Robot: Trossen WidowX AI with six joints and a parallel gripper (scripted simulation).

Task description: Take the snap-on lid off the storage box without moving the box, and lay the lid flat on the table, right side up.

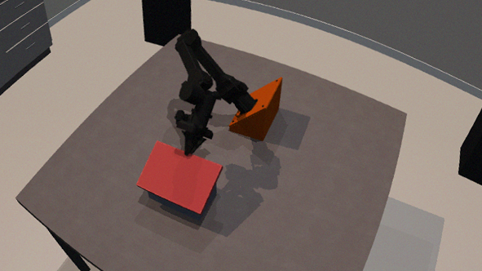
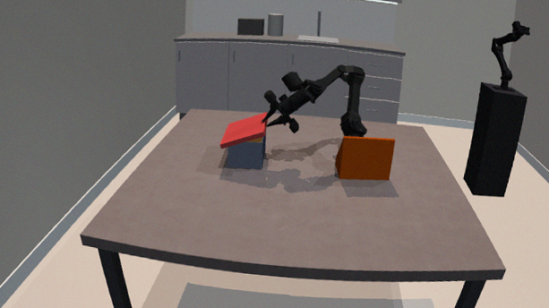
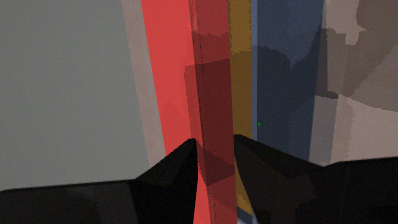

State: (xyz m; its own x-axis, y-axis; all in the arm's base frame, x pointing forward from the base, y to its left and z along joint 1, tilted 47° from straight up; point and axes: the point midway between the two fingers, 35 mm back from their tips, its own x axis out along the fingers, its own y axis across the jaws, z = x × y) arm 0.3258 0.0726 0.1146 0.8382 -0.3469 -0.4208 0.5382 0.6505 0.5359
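Right now the red lid is 7 cm ahead of my gripper tip, 2 cm below it and 1 cm to the left of it. From my gripper tip the other things lie so: blue-grey storage box (9 cm below, 6 cm ahead, 1 cm to the left).
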